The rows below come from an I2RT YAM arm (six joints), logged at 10 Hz.
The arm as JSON. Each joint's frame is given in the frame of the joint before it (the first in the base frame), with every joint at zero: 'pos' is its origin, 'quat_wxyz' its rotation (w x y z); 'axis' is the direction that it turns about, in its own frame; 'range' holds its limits. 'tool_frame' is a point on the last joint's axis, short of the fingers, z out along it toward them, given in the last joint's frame.
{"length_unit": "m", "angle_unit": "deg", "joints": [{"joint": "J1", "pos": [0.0, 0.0, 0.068], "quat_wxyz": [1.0, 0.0, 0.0, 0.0], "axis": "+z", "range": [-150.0, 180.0]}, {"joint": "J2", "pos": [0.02, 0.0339, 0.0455], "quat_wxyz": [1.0, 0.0, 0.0, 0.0], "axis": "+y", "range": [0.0, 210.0]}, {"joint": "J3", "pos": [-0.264, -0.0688, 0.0], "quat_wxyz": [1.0, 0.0, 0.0, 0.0], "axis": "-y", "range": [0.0, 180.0]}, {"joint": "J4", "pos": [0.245, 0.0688, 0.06], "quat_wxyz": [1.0, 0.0, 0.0, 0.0], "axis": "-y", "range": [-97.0, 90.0]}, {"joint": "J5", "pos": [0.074, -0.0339, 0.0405], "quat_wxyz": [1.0, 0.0, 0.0, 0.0], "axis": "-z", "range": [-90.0, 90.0]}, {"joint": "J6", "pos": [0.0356, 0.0, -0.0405], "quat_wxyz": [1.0, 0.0, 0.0, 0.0], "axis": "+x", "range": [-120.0, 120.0]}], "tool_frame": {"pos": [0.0, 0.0, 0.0], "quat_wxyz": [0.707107, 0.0, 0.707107, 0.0]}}
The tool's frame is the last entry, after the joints.
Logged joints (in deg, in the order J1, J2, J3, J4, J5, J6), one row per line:
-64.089 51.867 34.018 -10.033 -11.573 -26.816
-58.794 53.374 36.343 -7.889 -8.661 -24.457
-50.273 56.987 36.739 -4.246 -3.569 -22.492
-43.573 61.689 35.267 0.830 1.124 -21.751
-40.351 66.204 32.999 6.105 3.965 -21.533
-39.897 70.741 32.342 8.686 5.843 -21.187
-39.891 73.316 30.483 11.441 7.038 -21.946
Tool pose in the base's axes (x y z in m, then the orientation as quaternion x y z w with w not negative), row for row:
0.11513 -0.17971 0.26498 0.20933 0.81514 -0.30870 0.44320
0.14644 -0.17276 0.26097 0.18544 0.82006 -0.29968 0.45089
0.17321 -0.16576 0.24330 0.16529 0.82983 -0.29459 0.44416
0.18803 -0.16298 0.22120 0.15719 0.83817 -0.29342 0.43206
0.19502 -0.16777 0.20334 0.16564 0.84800 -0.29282 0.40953
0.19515 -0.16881 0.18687 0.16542 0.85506 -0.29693 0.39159
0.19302 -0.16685 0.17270 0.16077 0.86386 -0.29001 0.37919
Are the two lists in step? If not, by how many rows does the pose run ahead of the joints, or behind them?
The pose runs 1 row ahead of the joints: the pose in row i belongs to the joints in row i + 1.
